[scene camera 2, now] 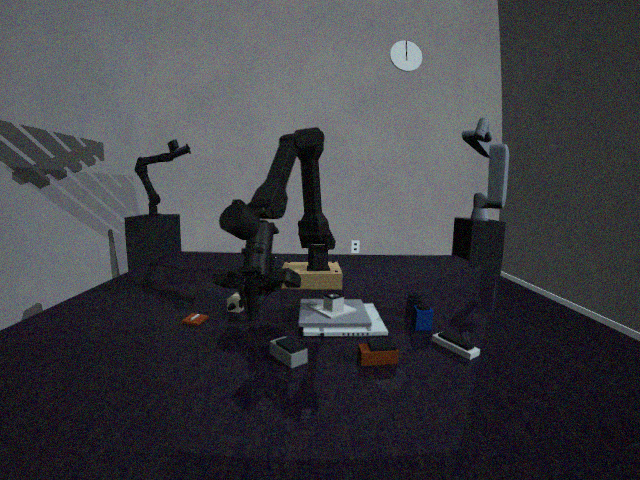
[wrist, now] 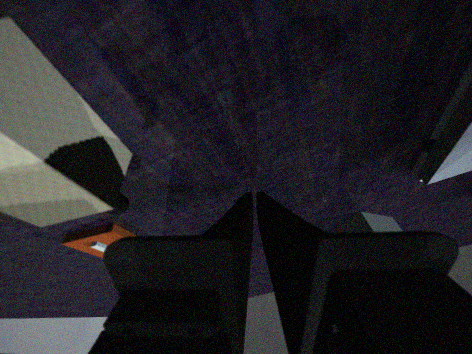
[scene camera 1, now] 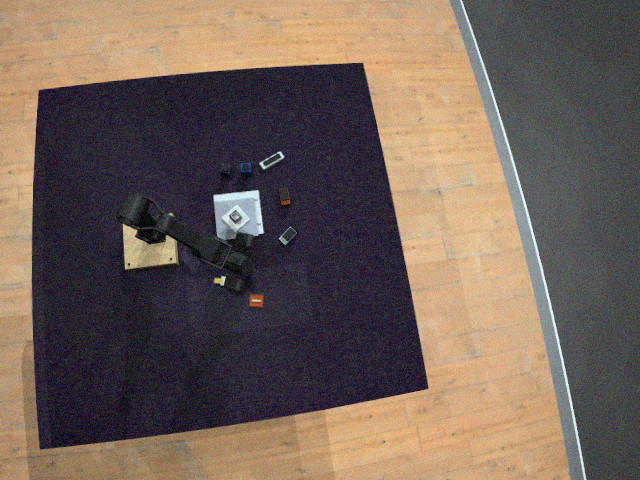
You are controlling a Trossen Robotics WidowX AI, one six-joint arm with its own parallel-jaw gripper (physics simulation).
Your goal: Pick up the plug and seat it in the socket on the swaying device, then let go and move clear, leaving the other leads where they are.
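Observation:
A cream and yellow block (scene camera 1: 222, 280) (scene camera 2: 234, 302) (wrist: 35, 125), which looks like the plug, lies on the dark mat; a black shadow or part shows on its side. My gripper (scene camera 2: 251, 314) (wrist: 254, 198) is shut with its fingertips together and no thing between them. It points down, low over the mat, right beside the cream block, which is at the left in the wrist view. The socket (scene camera 1: 235, 216) (scene camera 2: 333, 303), a small pale block with a dark opening on top, stands on a white diamond plate on the grey device (scene camera 1: 221, 206) (scene camera 2: 310, 318). My arm hides part of the fingers from above.
An orange block with a white bar (scene camera 1: 256, 300) (scene camera 2: 195, 318) (wrist: 85, 243) lies near the gripper. A grey box (scene camera 1: 287, 235) (scene camera 2: 289, 352), an orange box (scene camera 1: 284, 200) (scene camera 2: 378, 355), a blue block (scene camera 1: 245, 167) (scene camera 2: 423, 319), a black block (scene camera 1: 225, 170) and a white strip (scene camera 1: 271, 160) surround the device.

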